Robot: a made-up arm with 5 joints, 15 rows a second.
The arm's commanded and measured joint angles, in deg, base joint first. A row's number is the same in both.
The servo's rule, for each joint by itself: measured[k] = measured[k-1] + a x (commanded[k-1-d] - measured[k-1]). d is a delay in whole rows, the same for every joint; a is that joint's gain. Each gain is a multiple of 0.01, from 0.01 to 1. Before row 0 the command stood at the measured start. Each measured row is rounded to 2 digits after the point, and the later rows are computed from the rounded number. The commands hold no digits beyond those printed.
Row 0, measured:
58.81 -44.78 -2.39 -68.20 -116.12
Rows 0 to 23, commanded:
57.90 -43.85 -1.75 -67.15 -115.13
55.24 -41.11 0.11 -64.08 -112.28
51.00 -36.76 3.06 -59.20 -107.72
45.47 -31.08 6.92 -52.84 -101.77
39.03 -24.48 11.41 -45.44 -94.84
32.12 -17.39 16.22 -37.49 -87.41
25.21 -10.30 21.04 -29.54 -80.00
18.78 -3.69 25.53 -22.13 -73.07
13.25 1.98 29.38 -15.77 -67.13
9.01 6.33 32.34 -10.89 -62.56
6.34 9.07 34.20 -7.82 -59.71
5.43 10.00 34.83 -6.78 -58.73
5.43 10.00 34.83 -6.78 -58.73
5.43 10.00 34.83 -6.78 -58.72
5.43 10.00 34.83 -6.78 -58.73
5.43 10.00 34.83 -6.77 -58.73
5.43 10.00 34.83 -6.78 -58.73
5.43 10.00 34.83 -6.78 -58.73
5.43 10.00 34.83 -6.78 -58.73
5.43 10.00 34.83 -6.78 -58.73
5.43 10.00 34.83 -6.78 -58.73
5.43 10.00 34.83 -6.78 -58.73
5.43 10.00 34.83 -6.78 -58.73
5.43 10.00 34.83 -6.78 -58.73
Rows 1 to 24, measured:
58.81 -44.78 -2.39 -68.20 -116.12
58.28 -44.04 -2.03 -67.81 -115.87
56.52 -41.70 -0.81 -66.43 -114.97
53.32 -37.75 1.40 -63.75 -113.16
48.77 -32.41 4.55 -59.71 -110.31
43.12 -26.07 8.46 -54.43 -106.44
36.74 -19.13 12.88 -48.16 -101.68
30.05 -12.07 17.53 -41.27 -96.26
23.51 -5.37 22.09 -34.19 -90.46
17.56 0.51 26.25 -27.37 -84.63
12.60 5.17 29.72 -21.27 -79.11
8.97 8.29 32.27 -16.29 -74.26
6.92 9.66 33.73 -12.77 -70.38
6.06 9.93 34.36 -10.55 -67.47
5.69 9.99 34.63 -9.16 -65.28
5.54 10.00 34.74 -8.28 -63.64
5.48 10.00 34.79 -7.72 -62.41
5.45 10.00 34.81 -7.37 -61.49
5.44 10.00 34.82 -7.15 -60.80
5.43 10.00 34.83 -7.01 -60.28
5.43 10.00 34.83 -6.92 -59.89
5.43 10.00 34.83 -6.87 -59.60
5.43 10.00 34.83 -6.84 -59.38
5.43 10.00 34.83 -6.82 -59.22
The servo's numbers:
d 1
a 0.58 0.80 0.57 0.37 0.25

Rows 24 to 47, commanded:
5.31 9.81 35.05 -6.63 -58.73
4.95 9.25 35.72 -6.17 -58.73
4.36 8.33 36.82 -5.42 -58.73
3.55 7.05 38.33 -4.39 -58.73
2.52 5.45 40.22 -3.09 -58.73
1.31 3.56 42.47 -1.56 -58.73
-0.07 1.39 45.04 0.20 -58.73
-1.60 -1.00 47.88 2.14 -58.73
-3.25 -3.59 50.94 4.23 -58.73
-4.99 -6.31 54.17 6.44 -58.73
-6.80 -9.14 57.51 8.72 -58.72
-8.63 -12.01 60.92 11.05 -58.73
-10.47 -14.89 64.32 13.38 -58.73
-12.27 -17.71 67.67 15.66 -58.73
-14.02 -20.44 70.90 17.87 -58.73
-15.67 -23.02 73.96 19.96 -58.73
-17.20 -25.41 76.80 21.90 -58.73
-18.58 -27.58 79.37 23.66 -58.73
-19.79 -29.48 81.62 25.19 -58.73
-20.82 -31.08 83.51 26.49 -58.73
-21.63 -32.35 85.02 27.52 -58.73
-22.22 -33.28 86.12 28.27 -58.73
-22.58 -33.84 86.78 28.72 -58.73
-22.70 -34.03 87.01 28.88 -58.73
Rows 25 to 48, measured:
5.43 10.00 34.83 -6.81 -59.10
5.36 9.85 34.96 -6.74 -59.01
5.12 9.37 35.39 -6.53 -58.94
4.68 8.54 36.21 -6.12 -58.89
4.02 7.35 37.42 -5.48 -58.85
3.15 5.83 39.02 -4.60 -58.82
2.08 4.01 40.99 -3.48 -58.80
0.83 1.91 43.30 -2.12 -58.78
-0.58 -0.42 45.91 -0.54 -58.77
-2.13 -2.96 48.78 1.22 -58.76
-3.79 -5.64 51.85 3.15 -58.75
-5.54 -8.44 55.08 5.21 -58.74
-7.33 -11.30 58.41 7.37 -58.74
-9.15 -14.17 61.78 9.59 -58.74
-10.96 -17.00 65.14 11.84 -58.74
-12.73 -19.75 68.42 14.07 -58.74
-14.44 -22.37 71.58 16.25 -58.74
-16.04 -24.80 74.56 18.34 -58.74
-17.51 -27.02 77.30 20.31 -58.74
-18.83 -28.99 79.76 22.12 -58.74
-19.98 -30.66 81.90 23.74 -58.74
-20.94 -32.01 83.68 25.14 -58.74
-21.68 -33.03 85.07 26.30 -58.74
-22.20 -33.68 86.04 27.20 -58.74

